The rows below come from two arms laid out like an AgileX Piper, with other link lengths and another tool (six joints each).
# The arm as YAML. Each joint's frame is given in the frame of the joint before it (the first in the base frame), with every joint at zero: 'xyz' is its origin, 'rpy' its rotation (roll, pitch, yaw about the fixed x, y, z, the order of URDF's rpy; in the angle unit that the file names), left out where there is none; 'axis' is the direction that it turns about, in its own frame. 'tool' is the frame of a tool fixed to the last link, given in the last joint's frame.
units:
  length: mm
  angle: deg
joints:
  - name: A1
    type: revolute
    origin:
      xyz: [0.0, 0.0, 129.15]
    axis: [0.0, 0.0, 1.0]
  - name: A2
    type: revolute
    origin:
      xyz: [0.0, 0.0, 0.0]
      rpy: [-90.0, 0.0, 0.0]
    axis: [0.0, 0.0, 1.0]
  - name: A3
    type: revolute
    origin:
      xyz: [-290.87, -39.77, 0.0]
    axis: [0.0, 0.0, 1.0]
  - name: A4
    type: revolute
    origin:
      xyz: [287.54, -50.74, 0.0]
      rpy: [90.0, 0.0, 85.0]
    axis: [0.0, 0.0, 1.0]
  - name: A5
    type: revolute
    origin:
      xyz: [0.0, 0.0, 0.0]
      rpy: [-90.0, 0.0, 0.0]
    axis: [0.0, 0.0, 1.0]
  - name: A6
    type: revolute
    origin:
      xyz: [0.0, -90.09, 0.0]
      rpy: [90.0, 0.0, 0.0]
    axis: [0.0, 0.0, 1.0]
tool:
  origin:
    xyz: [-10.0, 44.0, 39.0]
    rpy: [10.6, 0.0, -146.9]
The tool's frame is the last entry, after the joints.
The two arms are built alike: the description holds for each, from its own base.
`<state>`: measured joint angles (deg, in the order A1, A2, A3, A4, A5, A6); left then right.
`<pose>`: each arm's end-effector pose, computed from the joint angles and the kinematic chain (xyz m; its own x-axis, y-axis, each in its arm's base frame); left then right.
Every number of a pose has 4 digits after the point.
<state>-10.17 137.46 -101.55 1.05 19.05 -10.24 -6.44 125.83 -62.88 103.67 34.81 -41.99</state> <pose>0.5877 -0.0589 0.0721 0.6193 -0.5219 0.5866 -0.3382 -0.8515 -0.4007 0.4848 0.0256 0.0613 0.1699 -0.8491 -0.5001 -0.6497 0.2850 -0.7047</pose>
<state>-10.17 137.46 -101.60 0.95 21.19 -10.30 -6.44 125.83 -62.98 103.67 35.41 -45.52</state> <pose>0.5842 -0.0582 0.0693 0.6413 -0.5232 0.5613 -0.3506 -0.8505 -0.3921 0.4838 0.0289 0.0634 0.2243 -0.8548 -0.4680 -0.6355 0.2358 -0.7353</pose>
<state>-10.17 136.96 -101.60 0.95 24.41 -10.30 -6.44 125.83 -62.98 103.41 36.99 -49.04</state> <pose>0.5790 -0.0572 0.0699 0.6671 -0.5275 0.5261 -0.3680 -0.8473 -0.3829 0.4815 0.0340 0.0663 0.2899 -0.8486 -0.4425 -0.6172 0.1875 -0.7641</pose>
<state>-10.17 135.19 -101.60 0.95 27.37 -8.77 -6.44 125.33 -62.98 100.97 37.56 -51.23</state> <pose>0.5763 -0.0567 0.0846 0.6648 -0.5514 0.5040 -0.3927 -0.8319 -0.3921 0.4778 0.0390 0.0696 0.3566 -0.8441 -0.4003 -0.6043 0.1183 -0.7879</pose>
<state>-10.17 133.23 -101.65 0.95 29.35 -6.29 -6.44 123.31 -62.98 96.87 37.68 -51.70</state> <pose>0.5757 -0.0567 0.1031 0.6424 -0.5865 0.4932 -0.4199 -0.8078 -0.4137 0.4742 0.0435 0.0826 0.4251 -0.8358 -0.3474 -0.5811 0.0422 -0.8127</pose>
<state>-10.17 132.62 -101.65 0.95 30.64 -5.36 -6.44 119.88 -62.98 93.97 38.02 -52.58</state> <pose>0.5742 -0.0565 0.1079 0.6396 -0.6004 0.4801 -0.4347 -0.7975 -0.4183 0.4717 0.0470 0.1081 0.4903 -0.8242 -0.2834 -0.5271 -0.0214 -0.8495</pose>
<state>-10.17 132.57 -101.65 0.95 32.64 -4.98 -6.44 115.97 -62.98 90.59 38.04 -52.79</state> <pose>0.5708 -0.0559 0.1060 0.6519 -0.6082 0.4529 -0.4524 -0.7912 -0.4115 0.4678 0.0499 0.1357 0.5454 -0.8113 -0.2107 -0.4678 -0.0860 -0.8796</pose>
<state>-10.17 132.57 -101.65 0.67 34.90 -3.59 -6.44 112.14 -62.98 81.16 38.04 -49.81</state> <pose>0.5674 -0.0557 0.1035 0.6569 -0.6267 0.4191 -0.4821 -0.7766 -0.4056 0.4568 0.0544 0.1545 0.6190 -0.7755 -0.1242 -0.4333 -0.2053 -0.8776</pose>
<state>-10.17 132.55 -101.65 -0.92 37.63 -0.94 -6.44 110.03 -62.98 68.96 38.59 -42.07</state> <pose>0.5630 -0.0573 0.1004 0.6575 -0.6477 0.3849 -0.5229 -0.7601 -0.3858 0.4449 0.0558 0.1558 0.6614 -0.7435 -0.0988 -0.4649 -0.3031 -0.8319</pose>
